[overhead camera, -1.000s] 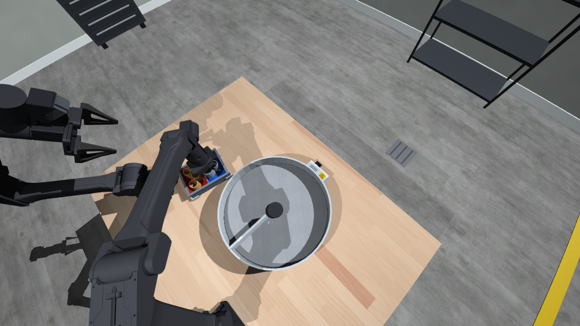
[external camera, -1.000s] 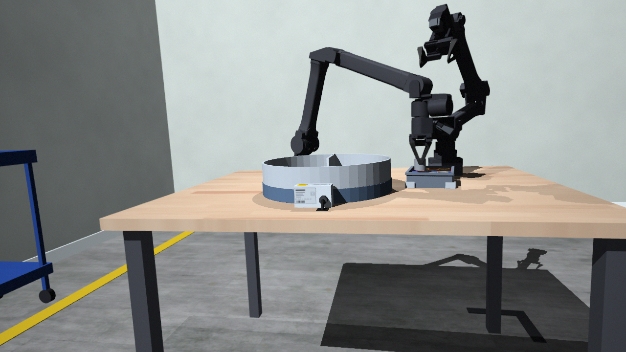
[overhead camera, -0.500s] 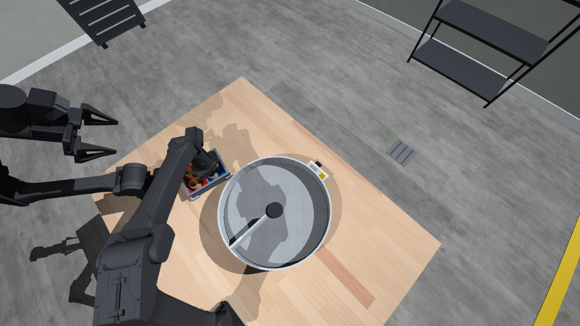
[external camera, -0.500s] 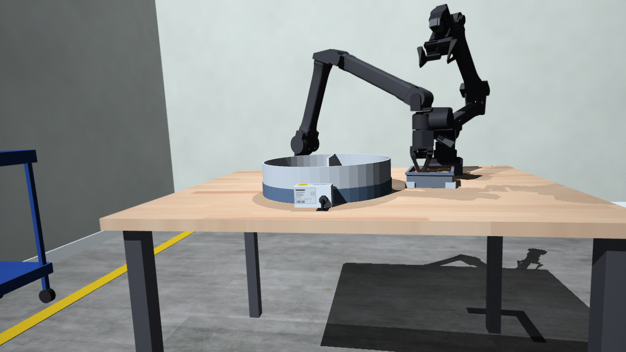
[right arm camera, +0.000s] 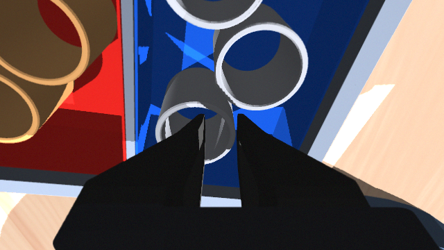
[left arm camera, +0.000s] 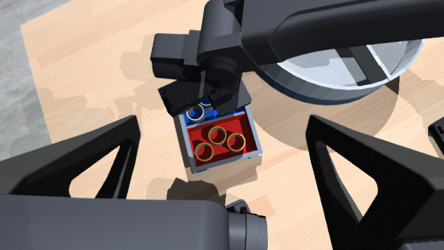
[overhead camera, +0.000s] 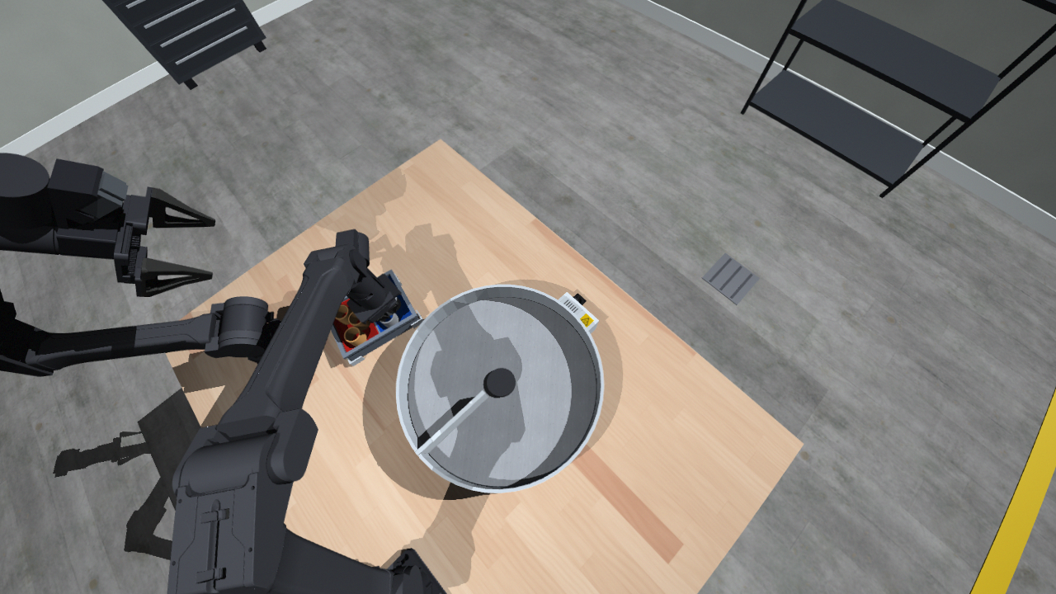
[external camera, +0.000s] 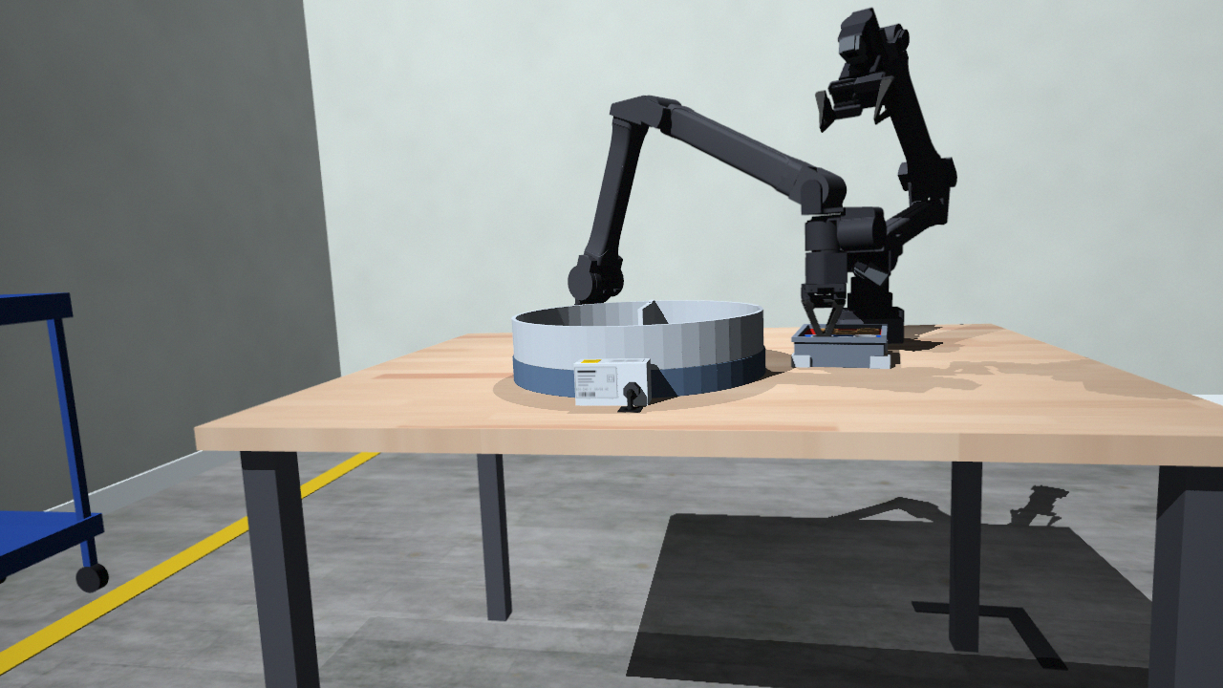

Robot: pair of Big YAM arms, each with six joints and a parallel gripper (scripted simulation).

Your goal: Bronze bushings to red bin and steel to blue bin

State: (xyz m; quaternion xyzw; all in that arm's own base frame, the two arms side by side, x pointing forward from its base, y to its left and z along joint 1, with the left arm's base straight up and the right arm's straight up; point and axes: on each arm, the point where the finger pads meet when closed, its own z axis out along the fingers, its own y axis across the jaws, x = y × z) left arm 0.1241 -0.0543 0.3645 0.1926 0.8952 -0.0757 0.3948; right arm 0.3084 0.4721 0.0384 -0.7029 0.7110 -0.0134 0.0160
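Now: right hand 30 mm to the right of the blue bin and 30 mm above it. Also, from my right hand: red bin 80 mm behind, 30 mm to the left, 30 mm below; then grey tray 40 mm behind, 30 mm to the left, 20 mm below.
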